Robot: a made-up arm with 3 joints. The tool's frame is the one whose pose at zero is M. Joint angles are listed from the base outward.
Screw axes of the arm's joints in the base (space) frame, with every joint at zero. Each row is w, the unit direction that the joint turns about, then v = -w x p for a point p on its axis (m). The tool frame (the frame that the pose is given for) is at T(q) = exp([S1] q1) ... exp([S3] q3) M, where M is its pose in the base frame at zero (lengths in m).
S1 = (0, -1, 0, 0.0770, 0.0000, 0.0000)
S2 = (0, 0, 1, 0.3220, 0.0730, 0.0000)
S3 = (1, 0, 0, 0.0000, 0.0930, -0.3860)
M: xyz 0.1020 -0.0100 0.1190 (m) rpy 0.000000 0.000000 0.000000 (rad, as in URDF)
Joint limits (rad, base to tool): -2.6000..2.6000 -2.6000..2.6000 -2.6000..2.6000
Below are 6 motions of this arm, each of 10 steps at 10 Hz.
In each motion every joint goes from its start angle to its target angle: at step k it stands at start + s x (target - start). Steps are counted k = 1, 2, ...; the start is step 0. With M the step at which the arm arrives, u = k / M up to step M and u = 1 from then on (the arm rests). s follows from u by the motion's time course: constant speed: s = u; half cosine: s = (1 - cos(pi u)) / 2; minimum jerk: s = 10 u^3 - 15 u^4 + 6 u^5.
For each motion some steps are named. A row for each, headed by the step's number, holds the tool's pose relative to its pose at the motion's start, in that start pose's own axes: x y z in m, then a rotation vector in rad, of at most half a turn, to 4 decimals.
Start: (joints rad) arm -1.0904 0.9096 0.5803
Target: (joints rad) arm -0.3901 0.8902 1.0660
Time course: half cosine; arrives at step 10
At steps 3, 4, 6, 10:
3: 0.0162 0.0004 0.0035 -0.0137 -0.0741 0.0491
4: 0.0288 0.0011 0.0067 -0.0230 -0.1214 0.0866
6: 0.0605 0.0051 0.0166 -0.0442 -0.2169 0.1810
10: 0.1007 0.0149 0.0325 -0.0704 -0.3058 0.3028

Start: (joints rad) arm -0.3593 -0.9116 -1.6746
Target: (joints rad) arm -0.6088 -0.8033 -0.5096
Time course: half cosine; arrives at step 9
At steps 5, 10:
5: 0.0406 0.0628 -0.2032 0.5701 -0.0402 0.1070
10: 0.0659 0.1801 -0.3136 0.9724 -0.0212 0.2022

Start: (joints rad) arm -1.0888 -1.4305 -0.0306
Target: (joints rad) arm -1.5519 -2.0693 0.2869
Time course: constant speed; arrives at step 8
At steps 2, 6, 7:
2: -0.0544 -0.0205 0.0150 -0.0365 0.0055 -0.1595
6: -0.1695 -0.0307 0.0575 -0.1153 -0.0762 -0.4671
7: -0.1977 -0.0268 0.0683 -0.1358 -0.1155 -0.5384

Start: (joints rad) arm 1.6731 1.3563 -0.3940
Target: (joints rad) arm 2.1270 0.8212 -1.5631
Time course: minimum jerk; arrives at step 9
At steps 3, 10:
3: -0.0335 0.0186 0.1158 -0.3369 0.0334 -0.1106
10: -0.0182 0.3519 0.3313 -1.5412 0.3499 -0.5184

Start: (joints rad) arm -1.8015 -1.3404 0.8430
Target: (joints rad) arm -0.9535 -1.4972 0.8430
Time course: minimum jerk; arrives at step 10
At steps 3, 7, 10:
3: 0.0032 -0.0020 -0.0462 0.1350 -0.0389 0.0053
7: 0.0240 0.0538 -0.2330 0.7006 -0.1713 0.0034
10: 0.0301 0.0825 -0.2729 0.8390 -0.1955 -0.0020

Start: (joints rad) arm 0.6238 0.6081 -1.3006
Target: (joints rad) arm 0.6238 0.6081 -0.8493
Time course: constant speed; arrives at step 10
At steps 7, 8, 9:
7: 0.0000 0.0115 -0.1243 0.3159 0.0000 0.0000
8: 0.0000 0.0163 -0.1416 0.3610 0.0000 0.0000
9: 0.0000 0.0219 -0.1586 0.4062 0.0000 0.0000

